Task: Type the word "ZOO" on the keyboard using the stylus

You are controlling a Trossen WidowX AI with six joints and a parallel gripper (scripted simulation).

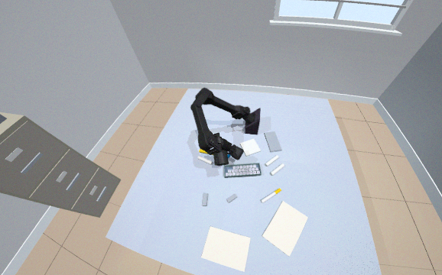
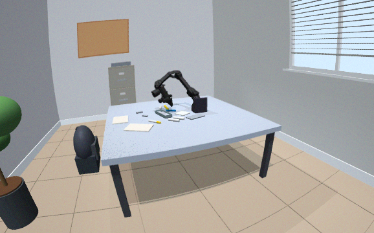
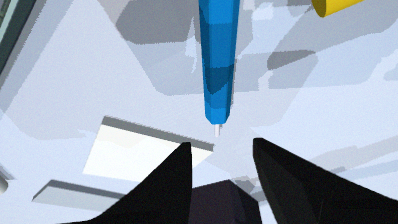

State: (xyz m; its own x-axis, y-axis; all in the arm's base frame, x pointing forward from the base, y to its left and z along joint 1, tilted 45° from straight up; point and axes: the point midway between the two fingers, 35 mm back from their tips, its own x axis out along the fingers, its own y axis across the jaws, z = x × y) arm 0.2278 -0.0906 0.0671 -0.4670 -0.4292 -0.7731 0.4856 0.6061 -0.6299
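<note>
Right now the blue stylus is 20 mm behind my gripper tip, 10 mm to the left of it and 40 mm below it. Also, from my gripper tip: yellow pen 20 mm ahead, 130 mm to the right, 40 mm below; then white note 50 mm behind, 110 mm to the left, 50 mm below; then grey slab 120 mm behind, 250 mm to the left, 50 mm below.
</note>
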